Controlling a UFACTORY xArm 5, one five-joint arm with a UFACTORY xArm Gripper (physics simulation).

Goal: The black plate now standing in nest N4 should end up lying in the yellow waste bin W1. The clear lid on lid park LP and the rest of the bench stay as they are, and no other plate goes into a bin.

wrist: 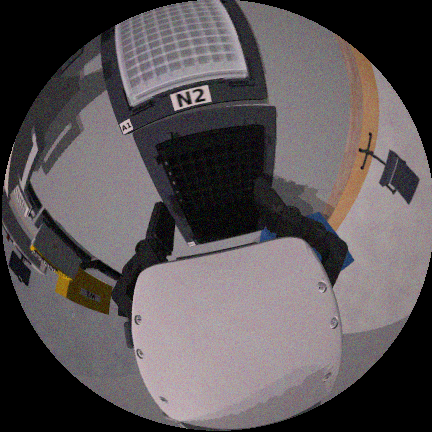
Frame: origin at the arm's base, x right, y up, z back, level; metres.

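Seen in the pictures: gripper, fingertip midpoint: [210,200].
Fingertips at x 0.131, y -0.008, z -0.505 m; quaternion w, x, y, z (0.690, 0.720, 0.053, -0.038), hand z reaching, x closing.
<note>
Offsets run from my fingertips to a thing's middle. "spot": to the spot under its first point.
A black plate {dy -0.006, dx +0.011, dz +0.003 m} [215,175] with a grid of wells stands in a dark grey nest {dy -0.014, dx +0.011, dz +0.004 m} [200,125] in the middle of the wrist view. The label of this nest is hidden. My gripper [210,200] is open and empty, its two fingers far apart, one towards each long side of the black plate. The height of the fingertips over the plate is hard to tell. The yellow waste bin W1 {dy +0.035, dx -0.486, dz +0.240 m} [92,295] shows at the lower left, well away from the gripper. I cannot make out the lid park LP or its clear lid.
A clear plate {spot: dy -0.007, dx -0.008, dz -0.134 m} [182,45] sits in the nest N2 {spot: dy -0.013, dx +0.040, dz -0.093 m} [250,90] beyond the black plate. A blue object {spot: dy -0.003, dx +0.200, dz +0.081 m} [320,220] lies partly behind the right finger. A dark grey box {dy +0.019, dx -0.367, dz +0.044 m} [57,250] stands at the left. An orange wooden edge [367,100] curves along the right.
</note>
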